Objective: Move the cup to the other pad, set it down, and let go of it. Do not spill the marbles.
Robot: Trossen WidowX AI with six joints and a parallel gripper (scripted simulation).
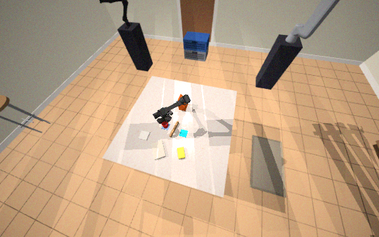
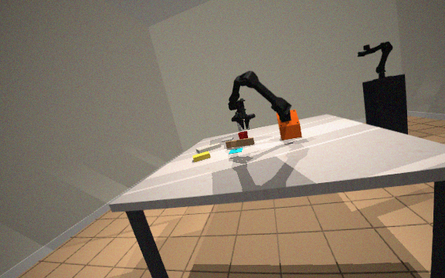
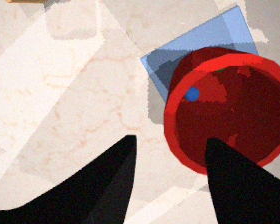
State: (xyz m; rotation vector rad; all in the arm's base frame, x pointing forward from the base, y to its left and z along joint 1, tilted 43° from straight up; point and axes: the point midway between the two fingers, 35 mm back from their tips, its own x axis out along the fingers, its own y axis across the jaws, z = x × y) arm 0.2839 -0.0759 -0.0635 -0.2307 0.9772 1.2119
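My gripper tip is 30 mm short of the red cup, 20 mm to the left of it and 60 mm above it. The rest, counted from my gripper tip: wooden bar (50 mm ahead, 100 mm to the left, 90 mm below); then cyan pad (60 mm ahead, 210 mm to the left, 110 mm below); then white square (210 mm ahead, 220 mm to the right, 90 mm below).
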